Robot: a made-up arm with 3 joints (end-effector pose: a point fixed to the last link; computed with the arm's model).
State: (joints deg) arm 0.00 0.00 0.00
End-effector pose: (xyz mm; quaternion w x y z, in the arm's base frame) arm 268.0 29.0 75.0 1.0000 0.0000 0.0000 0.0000
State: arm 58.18 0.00 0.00
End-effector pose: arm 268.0 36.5 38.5 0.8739 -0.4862 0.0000 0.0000
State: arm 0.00 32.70 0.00
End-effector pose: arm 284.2 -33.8 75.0 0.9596 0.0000 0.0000 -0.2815
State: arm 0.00 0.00 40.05
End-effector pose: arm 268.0 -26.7 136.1 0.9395 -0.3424 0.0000 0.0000
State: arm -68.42 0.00 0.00
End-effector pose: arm 268.0 -12.6 86.2 0.8270 0.5622 0.0000 0.0000
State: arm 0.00 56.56 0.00
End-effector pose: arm 272.8 -80.1 75.0 0.8806 0.0000 0.0000 -0.4738
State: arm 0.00 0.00 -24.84
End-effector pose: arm 268.0 79.1 61.4 0.9766 0.2151 0.0000 0.0000
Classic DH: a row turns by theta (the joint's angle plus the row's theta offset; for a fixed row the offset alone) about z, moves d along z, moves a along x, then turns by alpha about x. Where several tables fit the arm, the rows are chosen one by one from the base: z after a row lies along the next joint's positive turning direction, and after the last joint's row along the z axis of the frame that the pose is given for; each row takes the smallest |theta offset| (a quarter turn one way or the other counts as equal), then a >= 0, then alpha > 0; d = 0 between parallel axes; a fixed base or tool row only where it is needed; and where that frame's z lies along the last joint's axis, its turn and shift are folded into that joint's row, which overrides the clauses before.
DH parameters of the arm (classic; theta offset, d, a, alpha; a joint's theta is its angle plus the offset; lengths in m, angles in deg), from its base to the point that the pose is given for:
base (fixed): -90 0.05 0 90
joint 1: 0 -0.169 0.03 90
joint 2: 0 -0.132 -0.115 -90
joint 3: 0 -0.099 0.056 -90
tool (fixed): 90 -0.107 0 0

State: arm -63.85 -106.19 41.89
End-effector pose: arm 139.6 -52.1 147.5 0.5895 0.1144 -0.6375 0.4827
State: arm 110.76 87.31 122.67
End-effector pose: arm 228.7 266.3 84.1 0.3253 0.6463 -0.0716 0.6866
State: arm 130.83 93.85 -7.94
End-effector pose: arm 236.5 101.3 139.3 0.3265 -0.5999 -0.6837 -0.2572
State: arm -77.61 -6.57 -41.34
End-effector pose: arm 250.9 12.3 174.3 0.5071 0.8600 -0.0178 0.0545
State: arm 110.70 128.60 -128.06
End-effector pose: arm 289.9 233.4 232.5 0.4287 0.0654 -0.7852 0.4421
